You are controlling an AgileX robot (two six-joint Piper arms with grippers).
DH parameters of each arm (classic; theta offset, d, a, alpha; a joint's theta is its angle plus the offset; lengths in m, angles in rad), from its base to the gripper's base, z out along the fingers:
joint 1: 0 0.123 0 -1.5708
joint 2: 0.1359 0 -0.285 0
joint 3: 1.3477 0 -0.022 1.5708
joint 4: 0 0.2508 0 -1.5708
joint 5: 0 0 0.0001 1.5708
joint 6: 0 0.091 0 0
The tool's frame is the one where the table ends.
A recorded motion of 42 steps. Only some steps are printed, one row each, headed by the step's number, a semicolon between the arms.
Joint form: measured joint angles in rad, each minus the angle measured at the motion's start. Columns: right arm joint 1, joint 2, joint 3, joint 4, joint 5, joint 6; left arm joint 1, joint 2, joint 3, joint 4, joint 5, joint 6.
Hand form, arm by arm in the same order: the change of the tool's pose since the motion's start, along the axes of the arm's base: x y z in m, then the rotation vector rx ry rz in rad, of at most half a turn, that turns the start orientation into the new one. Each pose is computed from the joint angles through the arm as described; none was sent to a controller.
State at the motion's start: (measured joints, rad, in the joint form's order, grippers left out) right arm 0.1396 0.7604 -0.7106 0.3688 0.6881 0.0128; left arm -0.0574 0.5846 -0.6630 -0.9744 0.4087 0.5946
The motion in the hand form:
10: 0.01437 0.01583 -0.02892 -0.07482 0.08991 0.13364; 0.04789 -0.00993 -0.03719 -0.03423 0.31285 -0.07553
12: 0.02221 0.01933 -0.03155 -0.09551 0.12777 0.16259; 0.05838 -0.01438 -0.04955 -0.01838 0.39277 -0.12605
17: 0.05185 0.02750 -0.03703 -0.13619 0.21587 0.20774; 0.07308 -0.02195 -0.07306 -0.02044 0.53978 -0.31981
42: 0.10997 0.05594 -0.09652 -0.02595 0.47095 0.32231; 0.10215 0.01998 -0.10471 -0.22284 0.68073 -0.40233
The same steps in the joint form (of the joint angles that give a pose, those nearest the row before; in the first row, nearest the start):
10: 0.0823 0.1020 0.0479 0.0201 -0.0264 -0.1016; 0.0000 0.2308 0.0000 -0.0044 0.1048 -0.0572
12: 0.0884 0.1506 0.0268 0.0217 -0.0057 -0.1237; 0.0000 0.2966 0.0000 -0.0233 0.1562 -0.0221
17: 0.0902 0.3046 -0.0541 0.0216 0.0283 -0.1644; 0.0555 0.4322 0.0000 -0.1478 0.3786 0.1546
42: 0.0883 0.6771 -0.1273 0.2942 0.0498 -0.3825; 0.3497 0.6623 -0.0037 -0.2899 0.7068 0.3454

